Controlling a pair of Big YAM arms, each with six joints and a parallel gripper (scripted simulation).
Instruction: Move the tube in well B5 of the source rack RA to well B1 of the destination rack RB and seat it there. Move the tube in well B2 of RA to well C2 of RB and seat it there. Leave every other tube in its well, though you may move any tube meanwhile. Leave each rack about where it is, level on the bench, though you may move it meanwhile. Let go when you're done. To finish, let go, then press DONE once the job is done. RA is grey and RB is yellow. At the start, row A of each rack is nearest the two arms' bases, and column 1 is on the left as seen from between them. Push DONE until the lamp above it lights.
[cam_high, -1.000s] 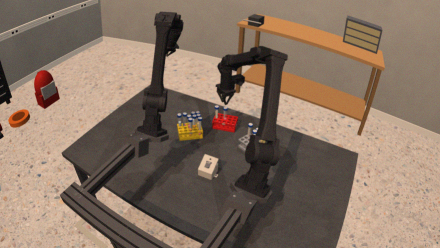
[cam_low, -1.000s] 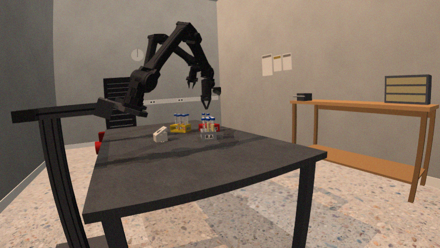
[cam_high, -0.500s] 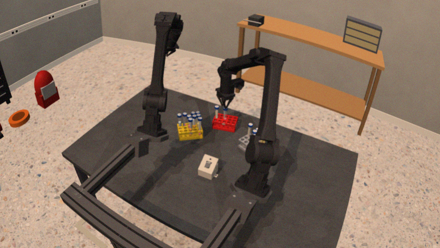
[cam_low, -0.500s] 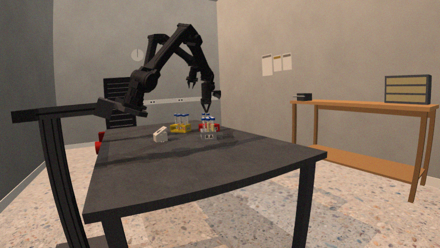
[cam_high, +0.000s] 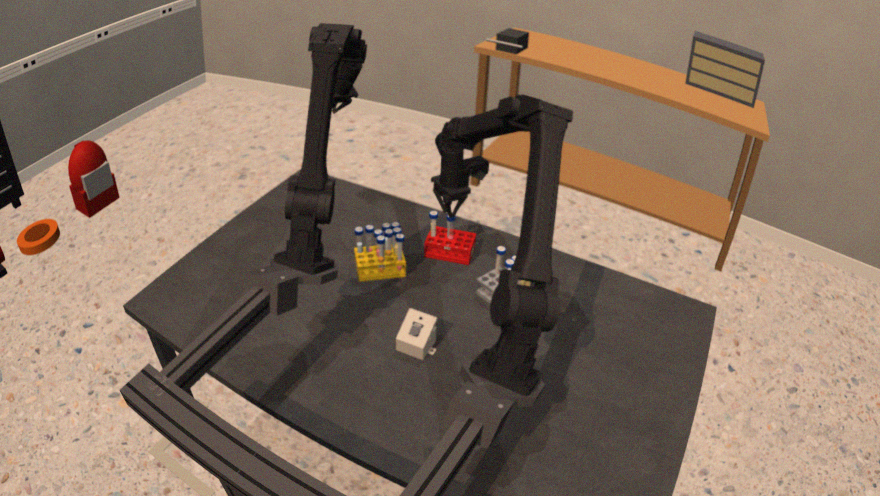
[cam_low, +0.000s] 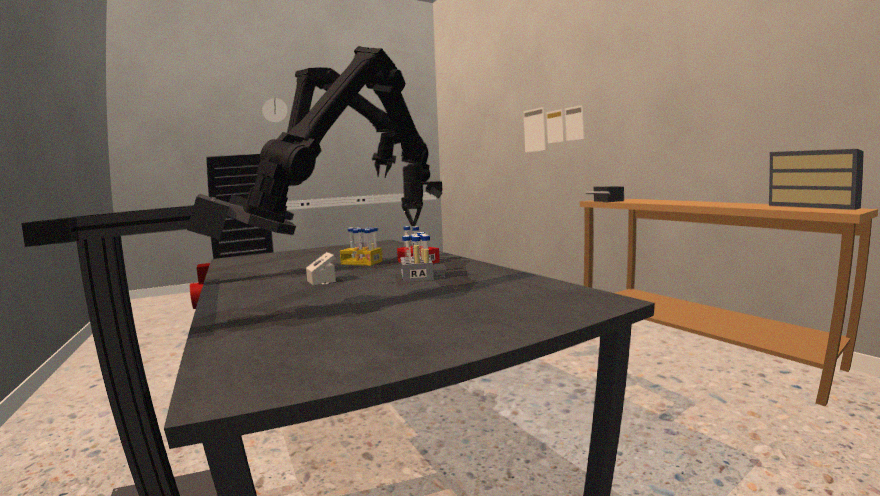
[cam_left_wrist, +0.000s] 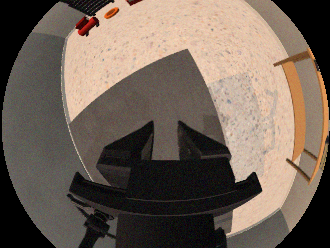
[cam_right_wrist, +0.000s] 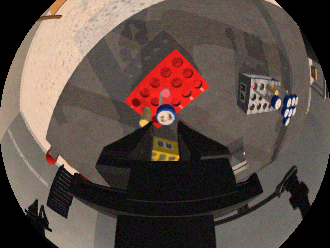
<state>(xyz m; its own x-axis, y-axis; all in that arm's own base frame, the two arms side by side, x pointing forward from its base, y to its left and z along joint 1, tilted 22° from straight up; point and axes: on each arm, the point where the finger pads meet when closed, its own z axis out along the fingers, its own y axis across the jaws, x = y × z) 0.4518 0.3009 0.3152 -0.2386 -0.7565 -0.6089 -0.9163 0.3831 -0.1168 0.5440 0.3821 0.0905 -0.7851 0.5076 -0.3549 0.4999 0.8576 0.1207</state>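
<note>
Now: the red rack 10 mm ahead of my right hand, 10 mm to the right of it and 110 mm below it.
</note>
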